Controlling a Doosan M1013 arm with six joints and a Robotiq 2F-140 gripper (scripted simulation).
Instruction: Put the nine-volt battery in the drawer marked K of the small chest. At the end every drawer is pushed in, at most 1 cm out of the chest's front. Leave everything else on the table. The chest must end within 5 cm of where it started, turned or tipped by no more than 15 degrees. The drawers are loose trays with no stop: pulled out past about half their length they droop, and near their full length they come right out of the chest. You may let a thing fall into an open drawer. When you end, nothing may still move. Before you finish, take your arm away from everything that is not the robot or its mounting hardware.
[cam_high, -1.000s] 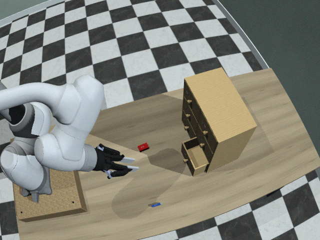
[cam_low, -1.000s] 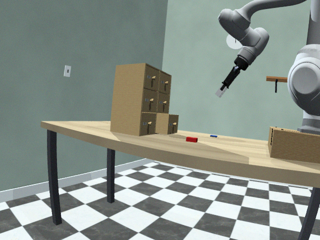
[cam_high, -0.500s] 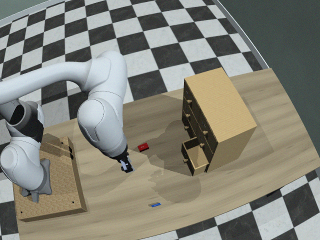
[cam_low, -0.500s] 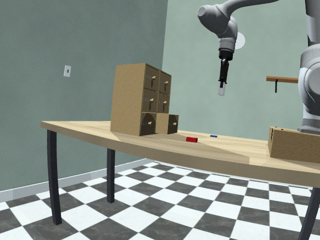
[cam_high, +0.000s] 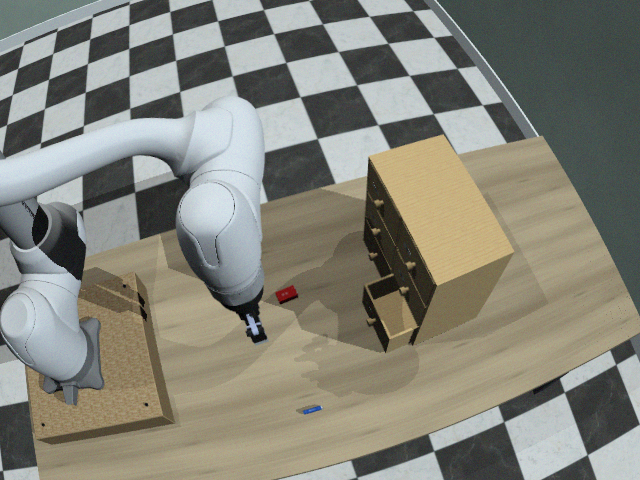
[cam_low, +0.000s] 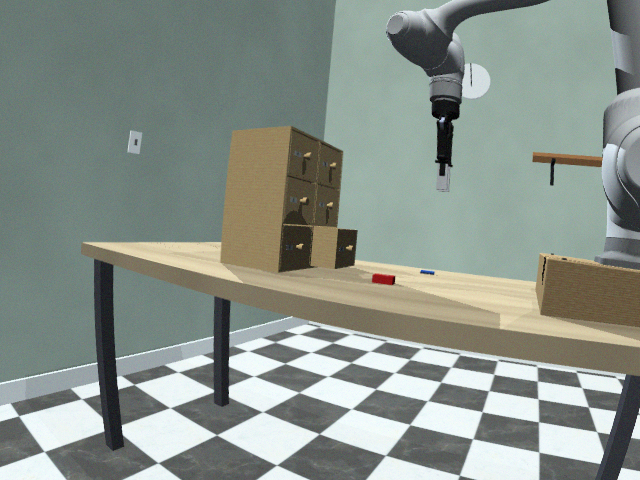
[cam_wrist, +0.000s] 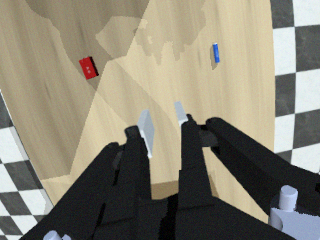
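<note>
Now: the red nine-volt battery 25 cm below my hand, 17 cm to the left of it and 7 cm ahead of it. From my hand the other things lie so: small blue object: 26 cm below, 13 cm to the right, 7 cm ahead; drawer: 32 cm ahead, 23 cm below, 6 cm to the left.
</note>
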